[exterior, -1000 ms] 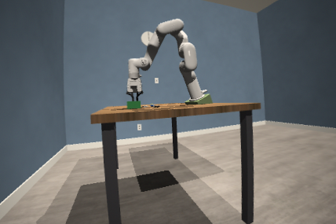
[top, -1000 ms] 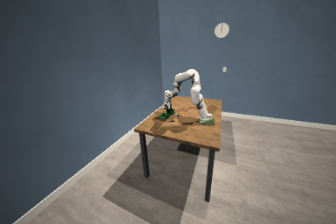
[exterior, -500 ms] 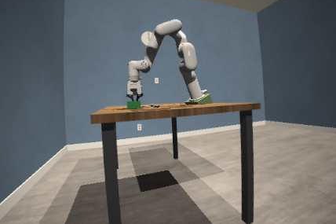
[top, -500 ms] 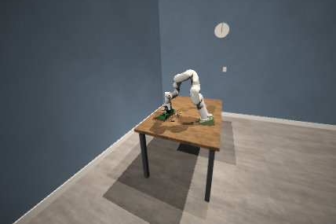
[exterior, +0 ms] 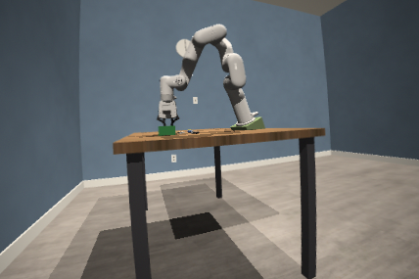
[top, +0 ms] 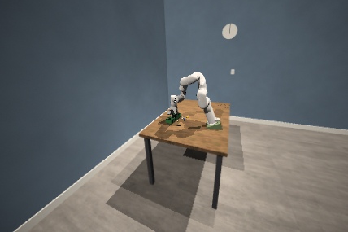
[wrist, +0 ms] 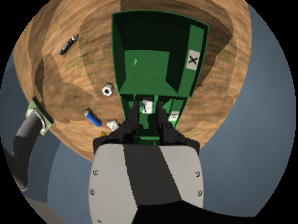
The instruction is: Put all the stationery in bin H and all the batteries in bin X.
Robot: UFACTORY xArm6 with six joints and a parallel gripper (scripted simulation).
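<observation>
The bin lies 1 cm below my hand and 1 cm ahead of it. From my hand the other things lie so: blue battery 13 cm behind, 5 cm to the right, 3 cm below; then pale patterned piece 8 cm to the right, 7 cm behind, 3 cm below; then white ring 7 cm behind, 3 cm below, 2 cm to the left.
</observation>
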